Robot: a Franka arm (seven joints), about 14 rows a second.
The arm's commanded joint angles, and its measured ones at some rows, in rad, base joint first. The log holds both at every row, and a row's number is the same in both.
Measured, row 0:
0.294, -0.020, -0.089, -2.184, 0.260, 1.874, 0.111
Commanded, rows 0 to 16:
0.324, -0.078, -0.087, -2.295, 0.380, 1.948, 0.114
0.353, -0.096, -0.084, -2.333, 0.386, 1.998, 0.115
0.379, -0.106, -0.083, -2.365, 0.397, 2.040, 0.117
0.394, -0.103, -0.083, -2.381, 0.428, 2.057, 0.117
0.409, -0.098, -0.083, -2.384, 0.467, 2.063, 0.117
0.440, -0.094, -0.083, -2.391, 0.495, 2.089, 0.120
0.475, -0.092, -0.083, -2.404, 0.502, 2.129, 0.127
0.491, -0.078, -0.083, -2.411, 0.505, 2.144, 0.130
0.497, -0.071, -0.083, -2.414, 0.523, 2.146, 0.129
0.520, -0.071, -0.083, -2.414, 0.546, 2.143, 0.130
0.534, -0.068, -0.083, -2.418, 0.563, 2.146, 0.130
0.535, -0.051, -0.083, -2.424, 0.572, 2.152, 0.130
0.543, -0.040, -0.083, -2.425, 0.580, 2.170, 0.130
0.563, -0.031, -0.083, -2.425, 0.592, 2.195, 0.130
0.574, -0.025, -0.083, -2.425, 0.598, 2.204, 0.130
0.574, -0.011, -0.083, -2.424, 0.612, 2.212, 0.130
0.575, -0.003, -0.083, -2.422, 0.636, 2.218, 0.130
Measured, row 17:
0.557, -0.015, -0.075, -2.411, 0.583, 2.184, 0.135
